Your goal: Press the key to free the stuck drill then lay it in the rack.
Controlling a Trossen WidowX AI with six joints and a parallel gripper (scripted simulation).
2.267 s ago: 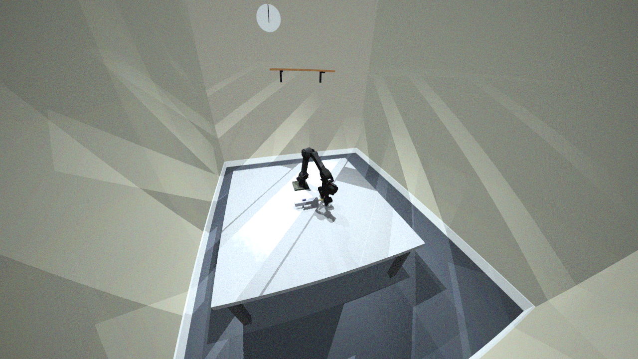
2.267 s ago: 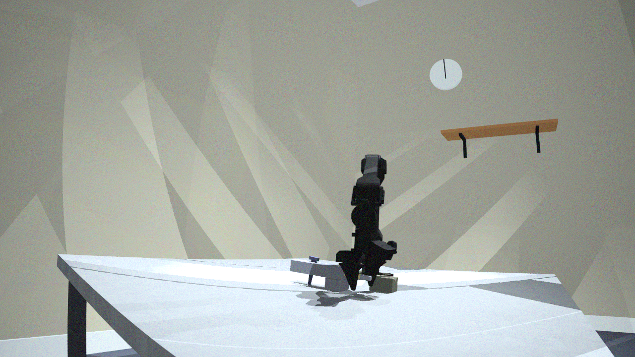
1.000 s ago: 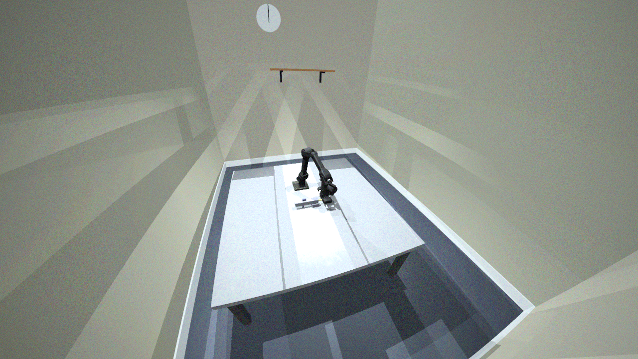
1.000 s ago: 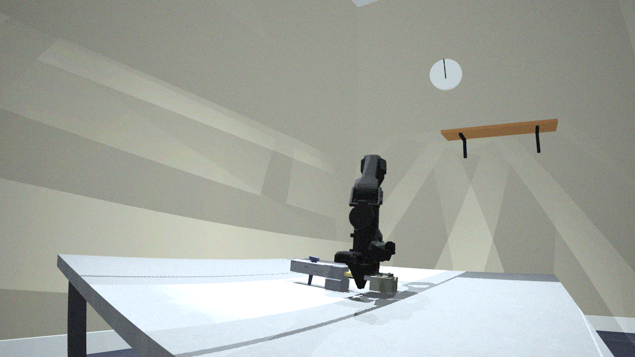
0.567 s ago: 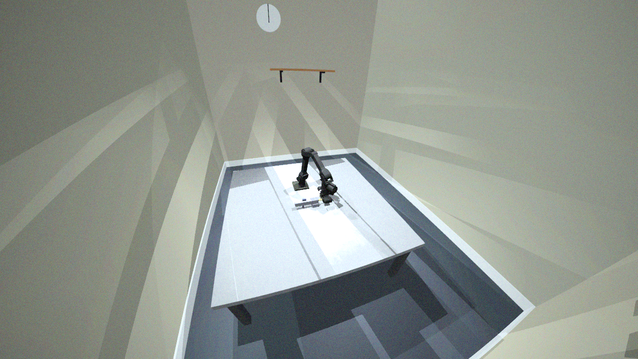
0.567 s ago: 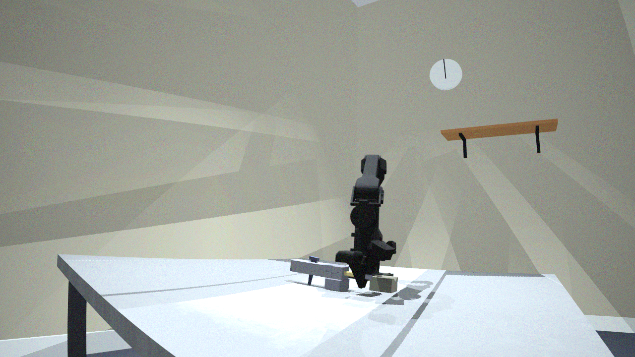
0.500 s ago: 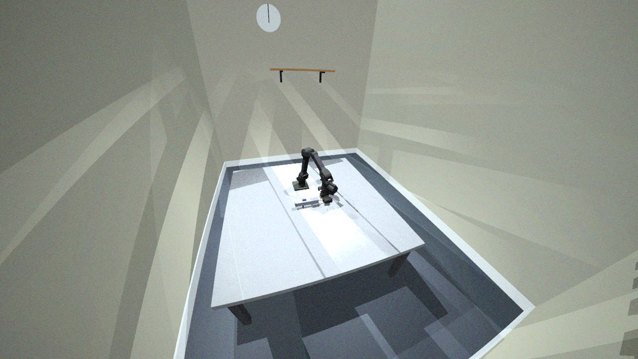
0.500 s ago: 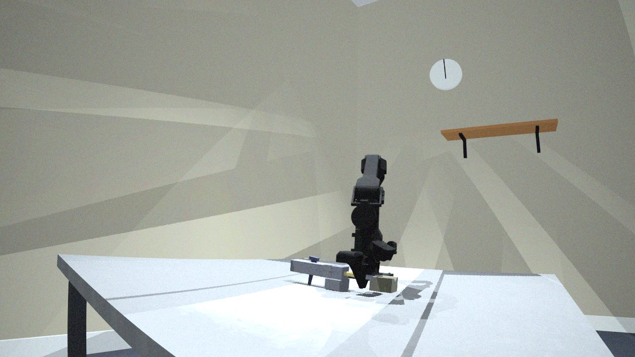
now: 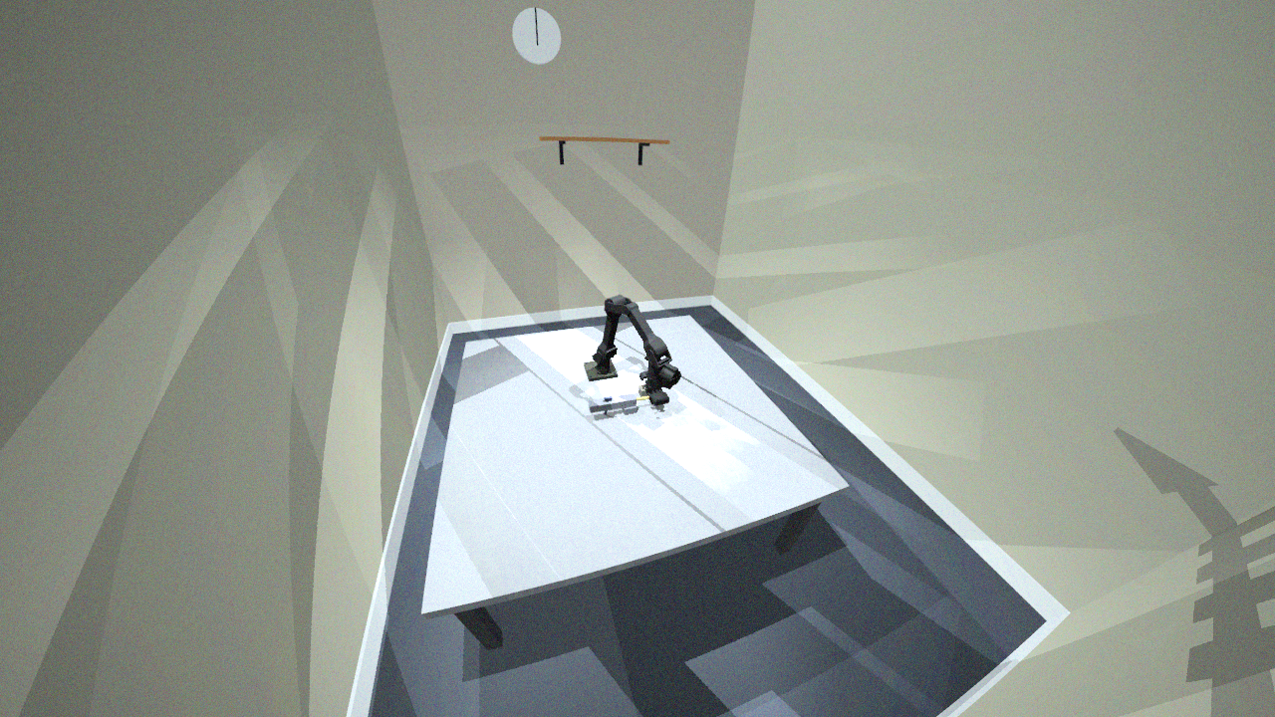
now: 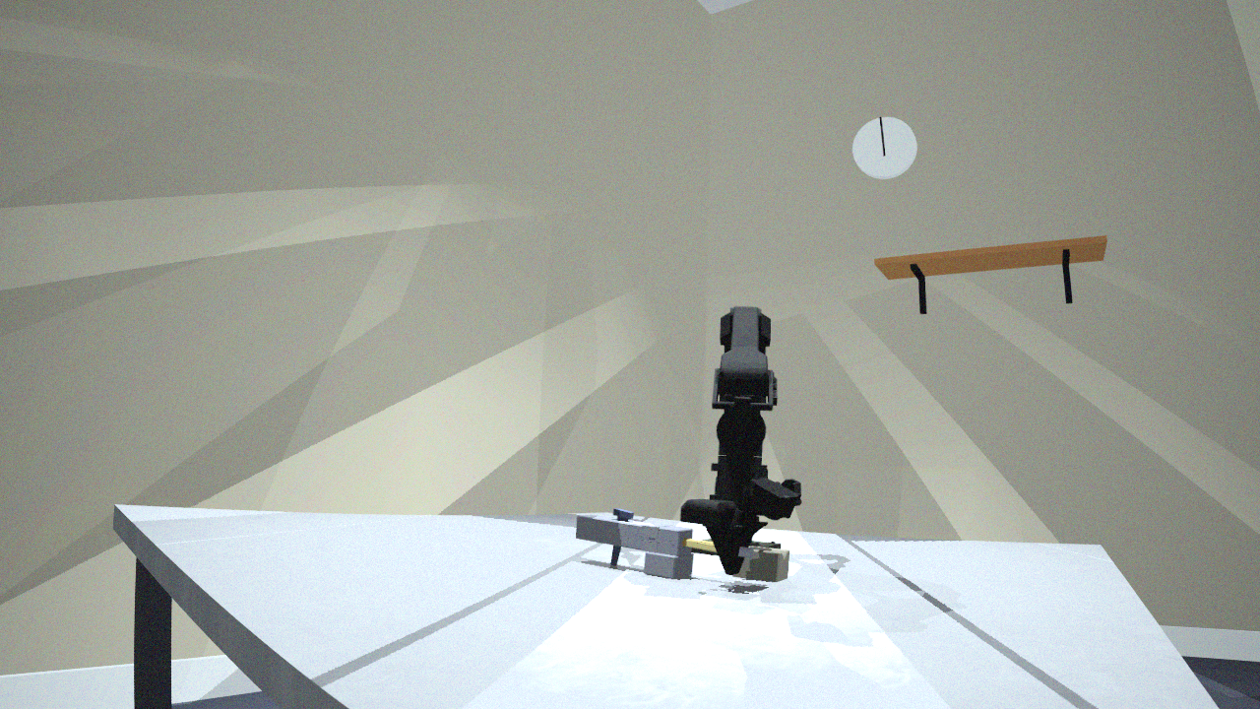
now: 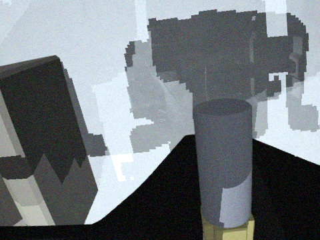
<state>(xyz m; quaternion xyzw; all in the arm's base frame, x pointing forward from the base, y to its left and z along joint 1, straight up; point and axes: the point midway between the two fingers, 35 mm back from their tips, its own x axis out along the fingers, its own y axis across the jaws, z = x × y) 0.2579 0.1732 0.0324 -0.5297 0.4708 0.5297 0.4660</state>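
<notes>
My gripper tip is 40 mm to the left of the drill and 30 mm below it. Also, from my gripper tip: grey housing block: 20 mm ahead, 160 mm to the right, 30 mm above; then blue key: 20 mm ahead, 190 mm to the right, 40 mm above; then rack: 80 mm behind, 10 mm above.
</notes>
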